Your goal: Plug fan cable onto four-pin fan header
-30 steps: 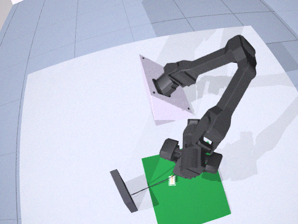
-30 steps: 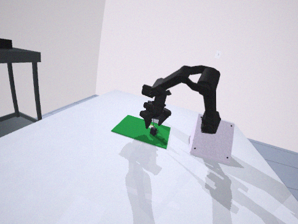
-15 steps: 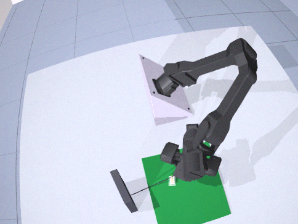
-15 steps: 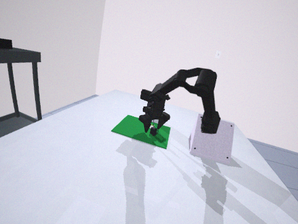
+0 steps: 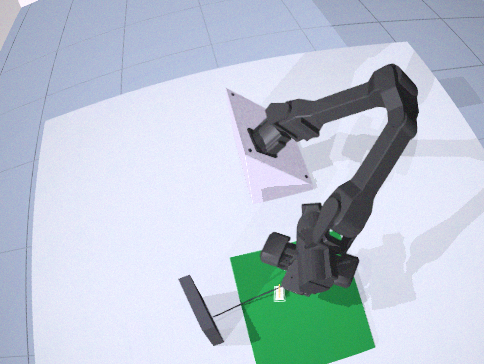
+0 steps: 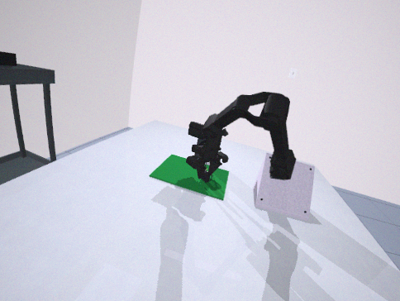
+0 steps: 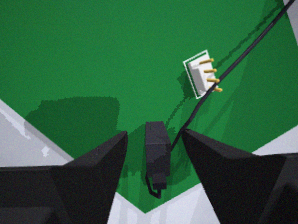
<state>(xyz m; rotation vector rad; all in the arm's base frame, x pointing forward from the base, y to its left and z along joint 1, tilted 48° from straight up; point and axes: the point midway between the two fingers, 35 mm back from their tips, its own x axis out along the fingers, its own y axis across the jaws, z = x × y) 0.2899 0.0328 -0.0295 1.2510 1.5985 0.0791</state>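
The white four-pin header lies 10 mm ahead of my gripper tip, 70 mm to the right of it and 20 mm below it. Also, from my gripper tip: green board: 50 mm ahead, 30 mm to the right, 30 mm below; dark fan plug: 10 mm behind, 10 mm above; dark fan: 20 mm ahead, 220 mm to the right, 40 mm above.
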